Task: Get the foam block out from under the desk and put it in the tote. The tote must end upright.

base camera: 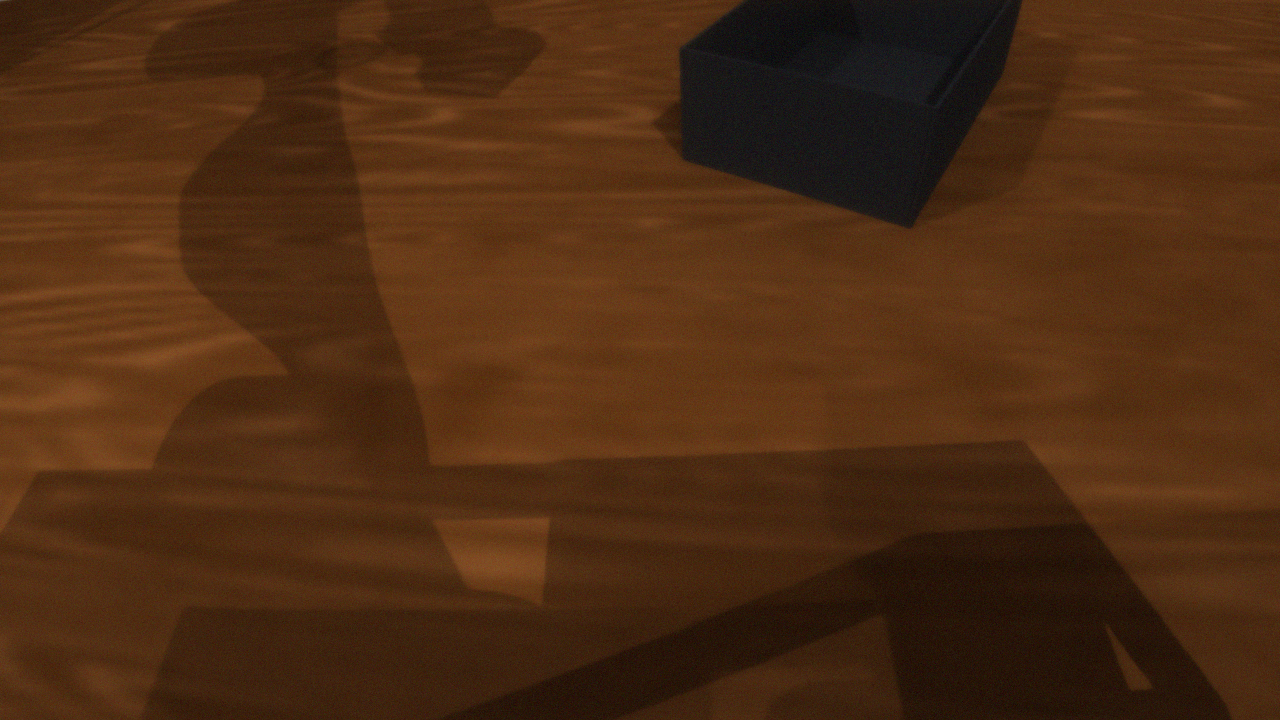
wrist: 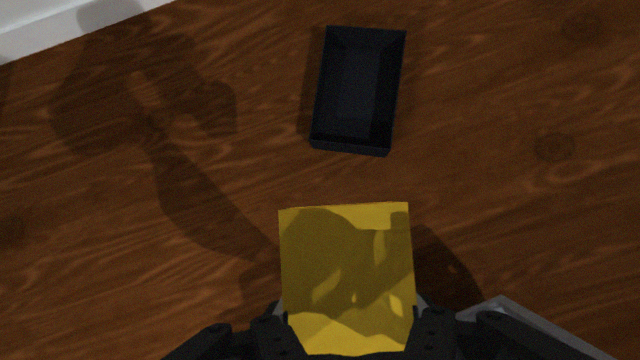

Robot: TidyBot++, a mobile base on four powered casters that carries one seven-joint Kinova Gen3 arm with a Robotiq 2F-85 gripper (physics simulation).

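Frame: origin at the arm's base, x ahead, y left, z up, level; metres.
Seen in the pictures: gripper, fingertip midpoint: [wrist: 347,305].
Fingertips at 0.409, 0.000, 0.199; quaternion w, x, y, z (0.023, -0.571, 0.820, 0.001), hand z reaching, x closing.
Pixels of each thing's top centre, then the offset from my fingertips to it, as dx, dy, dz. Level surfaces: height alone.
- foam block, middle of its top: [wrist: 347,307] +0.011, -0.005, +0.037
- tote, middle of its top: [base camera: 872,4] [wrist: 357,85] +0.312, -0.171, -0.496
- wooden floor, its level: dz -0.596
The foam block [wrist: 347,270] is yellow and square-faced in the wrist view. My gripper [wrist: 347,305] is shut on it, with one finger at each side; the gripper does not show in the base camera view. The tote [base camera: 805,134] [wrist: 355,90] is a dark blue-black open box, upright on the wooden floor. It stands at the top right of the base camera view, and above the block in the wrist view, with a stretch of floor showing between them. No block shows in the visible part of its inside. The desk does not show in either view.
A white wall with a baseboard [wrist: 65,35] is at the top left of the wrist view. A grey edge of a flat part [wrist: 545,325] shows at the lower right, beside the gripper. Shadows of the arm and base lie across the wooden floor [base camera: 716,340].
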